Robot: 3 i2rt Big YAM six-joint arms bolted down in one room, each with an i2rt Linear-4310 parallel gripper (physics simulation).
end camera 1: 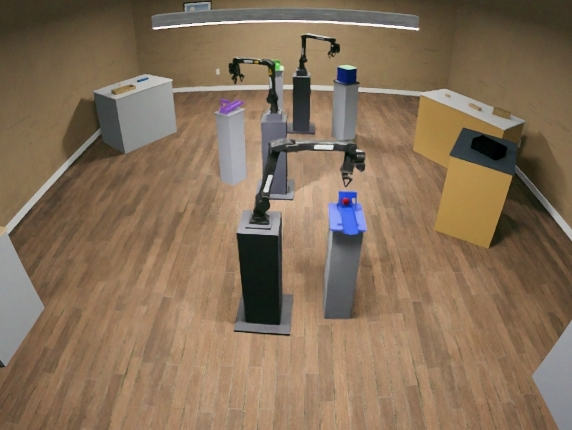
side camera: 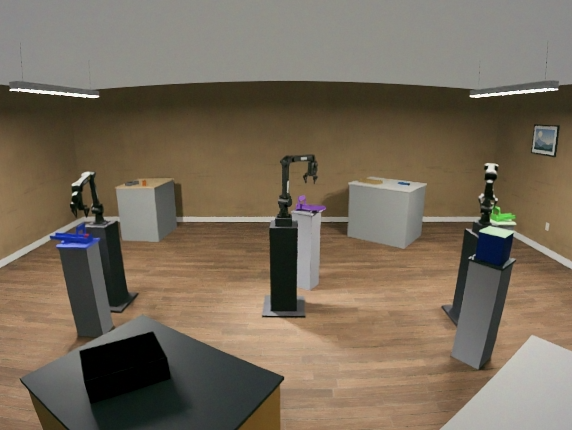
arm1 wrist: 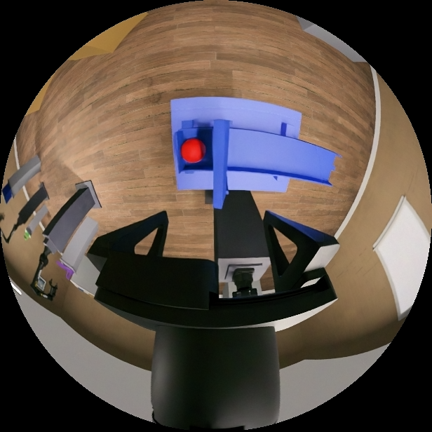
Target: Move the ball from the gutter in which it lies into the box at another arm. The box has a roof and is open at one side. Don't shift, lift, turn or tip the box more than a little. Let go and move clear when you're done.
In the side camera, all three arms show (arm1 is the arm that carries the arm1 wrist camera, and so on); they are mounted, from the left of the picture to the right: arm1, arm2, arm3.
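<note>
The red ball lies in the walled end of the blue gutter, beside its upright arch. My arm1 gripper is open and empty above the gutter. The box is dark blue with a pale green roof and stands upright on a pedestal by arm3; its open side does not show. My arm2 gripper is open and empty, high above the purple gutter's level. Arm3 points towards the side camera; its fingers cannot be made out.
A purple gutter stands on a pedestal by arm2, and a green gutter on one by arm3. A black block lies on a dark-topped cabinet. Cabinets with small items stand along the walls.
</note>
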